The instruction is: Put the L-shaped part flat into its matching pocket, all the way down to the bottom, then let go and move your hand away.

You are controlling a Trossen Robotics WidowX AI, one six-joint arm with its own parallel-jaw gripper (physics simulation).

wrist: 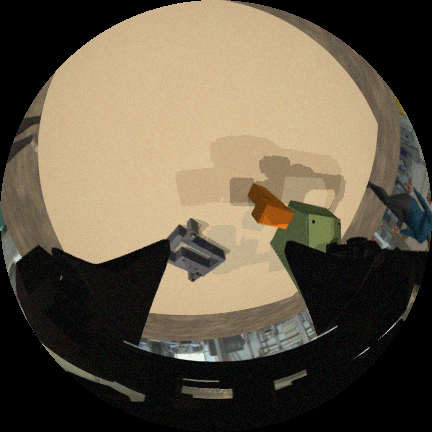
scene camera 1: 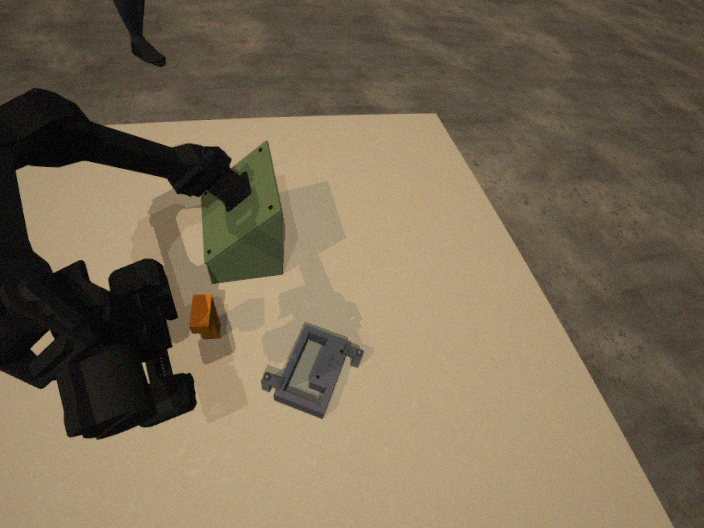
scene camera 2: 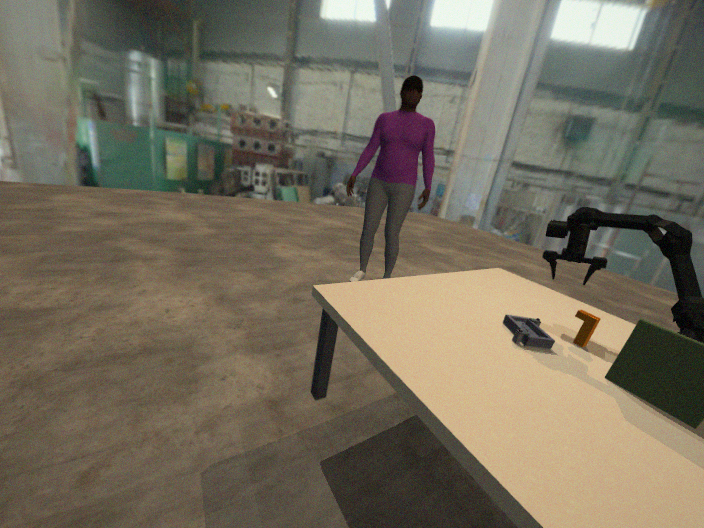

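Where they show: gripper, fingertip midpoint: (wrist: 229, 247) (scene camera 1: 182, 349) (scene camera 2: 568, 282); arm's base at its link origin: (scene camera 1: 237, 191) (scene camera 2: 687, 354).
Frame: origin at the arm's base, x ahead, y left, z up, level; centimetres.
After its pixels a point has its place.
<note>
The orange L-shaped part (scene camera 1: 201, 313) @[x 23.8, y -9.1, z -3.0 cm] (scene camera 2: 585, 329) @[x 22.0, y -7.5, z -7.8 cm] (wrist: 274, 212) @[x 24.1, y -10.0, z -3.0 cm] stands upright on the table, its short leg sticking out sideways at the top. The grey-blue fixture (scene camera 1: 300, 404) @[x 40.0, y 3.9, z -10.4 cm] (scene camera 2: 540, 343) @[x 28.5, y 11.6, z -12.0 cm] (wrist: 192, 262) @[x 34.0, y 8.9, z -10.4 cm] lies flat on the table apart from the part, with its pocket facing up and empty. My gripper (scene camera 2: 569, 281) @[x 33.1, y -11.1, z 4.4 cm] (wrist: 229, 247) @[x 33.1, y -11.1, z 4.4 cm] is open with nothing between its fingers. It hangs high above the table, fingers pointing down. In the scene camera 1 view it is left of the part and the fixture, and its fingertips are hard to make out.
The green wedge block (scene camera 1: 221, 230) @[x 6.4, y -4.1, z -3.3 cm] (scene camera 2: 659, 369) @[x 3.4, y 7.1, z -4.5 cm] (wrist: 324, 227) @[x 3.7, y -5.7, z -4.8 cm] carries the arm's base and stands near the orange part. The table (scene camera 1: 454, 341) @[x 34.6, y 36.9, z -14.0 cm] (scene camera 2: 432, 329) @[x 50.4, y 38.1, z -14.0 cm] ends at the right in the scene camera 1 view. A person (scene camera 2: 403, 147) stands beyond the table.
</note>
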